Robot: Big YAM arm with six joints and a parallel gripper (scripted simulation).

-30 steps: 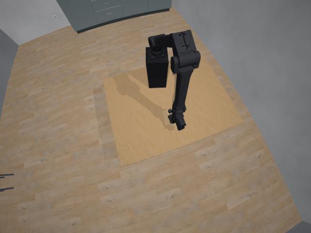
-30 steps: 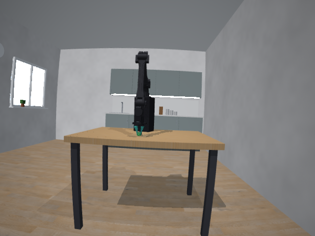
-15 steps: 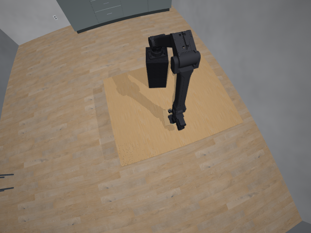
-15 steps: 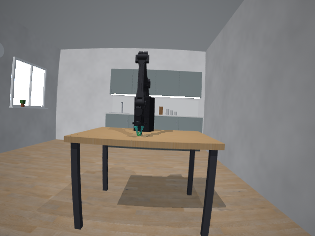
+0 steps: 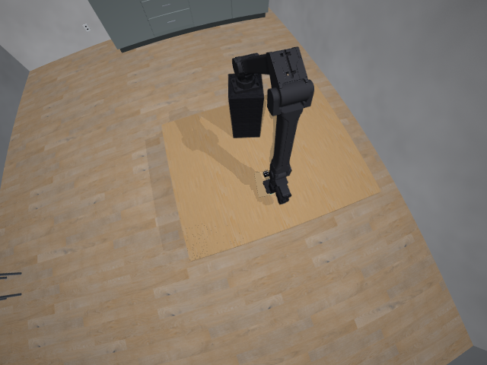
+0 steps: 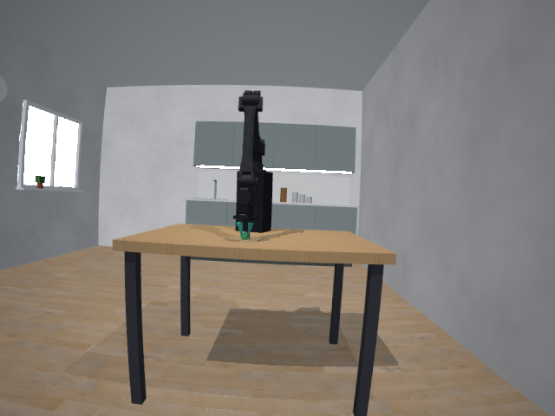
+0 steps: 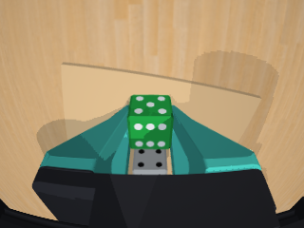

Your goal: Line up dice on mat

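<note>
Now: hand right at the green die. From my hand the other things lie so: mat: 50 mm behind, 10 mm below; white die: 50 mm behind; black die: 90 mm behind, 10 mm to the right.
</note>
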